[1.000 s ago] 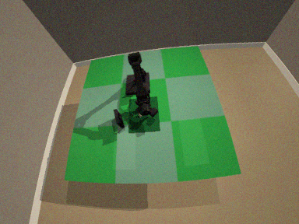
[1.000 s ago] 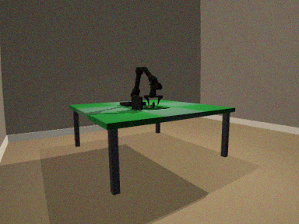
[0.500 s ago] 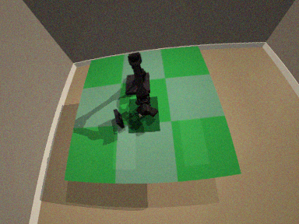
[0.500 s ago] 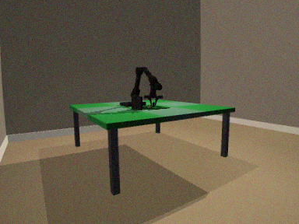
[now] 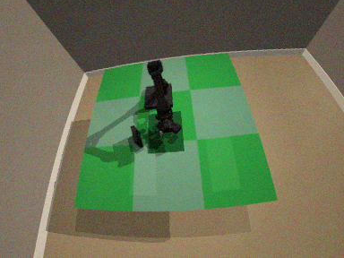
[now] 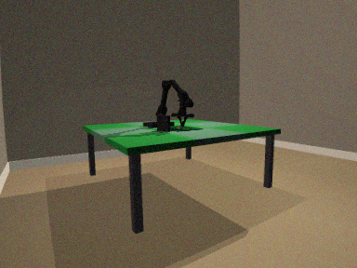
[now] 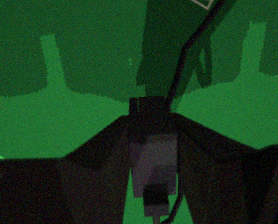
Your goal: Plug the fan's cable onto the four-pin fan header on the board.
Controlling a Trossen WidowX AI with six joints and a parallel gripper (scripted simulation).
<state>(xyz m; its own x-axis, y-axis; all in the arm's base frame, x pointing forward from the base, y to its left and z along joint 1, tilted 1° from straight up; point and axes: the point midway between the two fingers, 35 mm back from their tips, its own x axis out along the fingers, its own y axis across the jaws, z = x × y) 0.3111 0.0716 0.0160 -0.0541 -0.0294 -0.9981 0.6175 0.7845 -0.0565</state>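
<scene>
Right now the dark green board is 2 cm ahead of my gripper tip, 3 cm to the right of it and 4 cm below it. Also, from my gripper tip: black fan (9 cm ahead, 20 cm to the right, 4 cm above); then fan plug (1 cm above).
</scene>
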